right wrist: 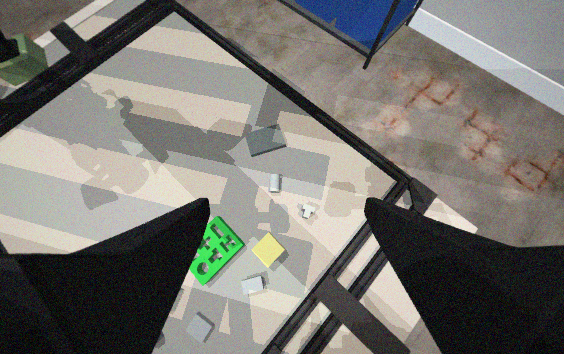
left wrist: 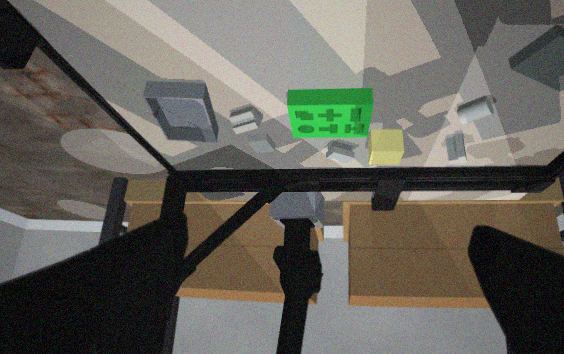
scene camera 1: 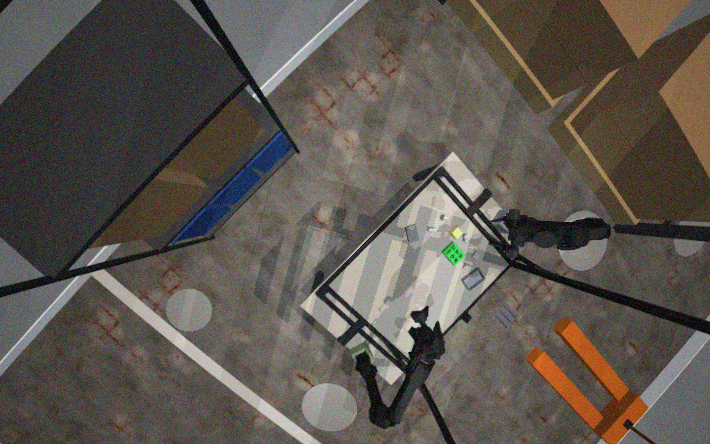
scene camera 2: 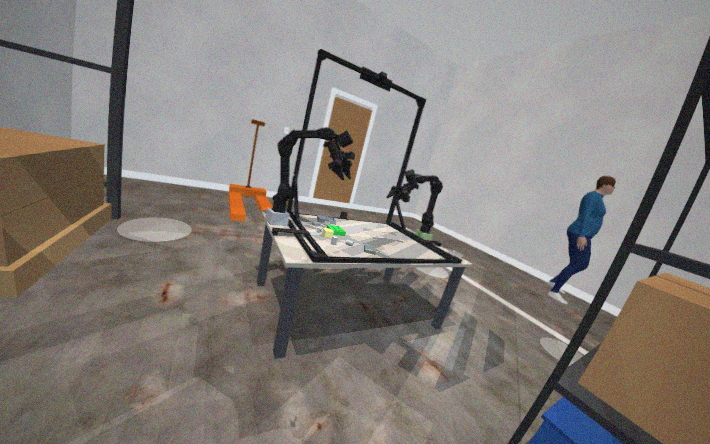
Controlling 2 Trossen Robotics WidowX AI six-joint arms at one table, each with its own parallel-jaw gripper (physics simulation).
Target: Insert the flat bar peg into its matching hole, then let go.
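Observation:
The green hole board [scene camera 1: 453, 253] [scene camera 2: 336, 229] [left wrist: 330, 112] [right wrist: 217, 250] lies flat on the table [scene camera 1: 380, 286] [scene camera 2: 331, 264], with several shaped holes in it. A yellow block [scene camera 1: 457, 233] [left wrist: 386, 147] [right wrist: 268, 249] lies beside it. Small grey pegs lie around them: a cylinder [right wrist: 274, 182], a T-piece [right wrist: 307, 210] and a flat rectangular piece [right wrist: 252, 284]. I cannot tell for sure which is the flat bar peg. My right gripper [scene camera 1: 505, 218] [scene camera 2: 342, 169] [right wrist: 288, 205] is open and empty, high above the board. My left gripper [scene camera 1: 421, 316] [scene camera 2: 396, 192] is open and empty, raised near its end of the table.
A black camera frame [scene camera 1: 377, 230] [scene camera 2: 309, 114] stands around the table top. A grey tray [scene camera 1: 473, 278] [left wrist: 180, 109] and a flat grey plate [scene camera 1: 411, 233] [right wrist: 264, 140] lie on the table. An orange pallet jack [scene camera 1: 551, 374] [scene camera 2: 245, 198] stands on the floor.

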